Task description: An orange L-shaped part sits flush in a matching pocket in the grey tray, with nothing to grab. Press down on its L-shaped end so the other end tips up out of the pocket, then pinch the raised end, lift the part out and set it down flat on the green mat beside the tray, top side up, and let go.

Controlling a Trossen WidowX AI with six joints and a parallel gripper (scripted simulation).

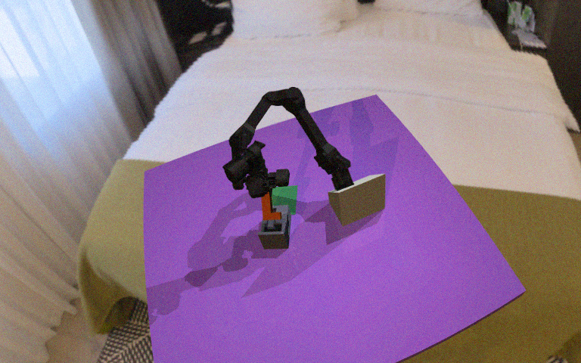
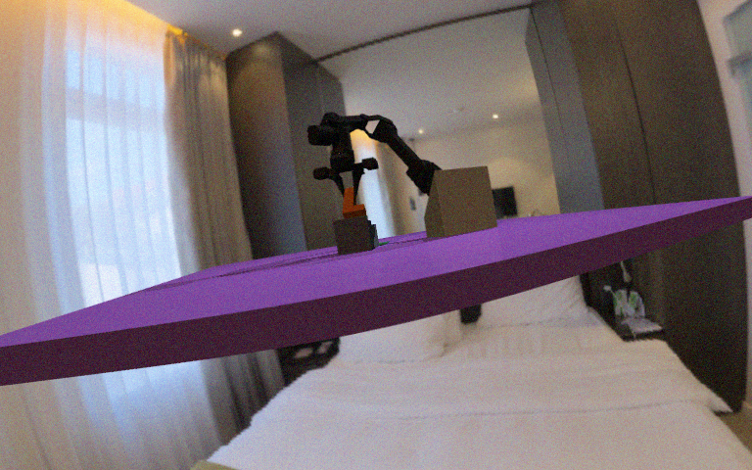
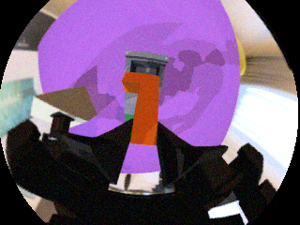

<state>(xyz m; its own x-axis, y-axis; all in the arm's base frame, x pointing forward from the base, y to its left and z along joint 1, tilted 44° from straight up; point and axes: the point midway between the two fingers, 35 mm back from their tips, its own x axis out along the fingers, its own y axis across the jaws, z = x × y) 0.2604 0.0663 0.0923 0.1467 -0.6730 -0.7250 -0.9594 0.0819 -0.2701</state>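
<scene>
Right now my gripper tip is 17 cm above the green mat, 11 cm to the left of it and 4 cm past it. Round my gripper tip: orange L-shaped part (3 cm to the left, 3 cm below, 1 cm behind).
</scene>
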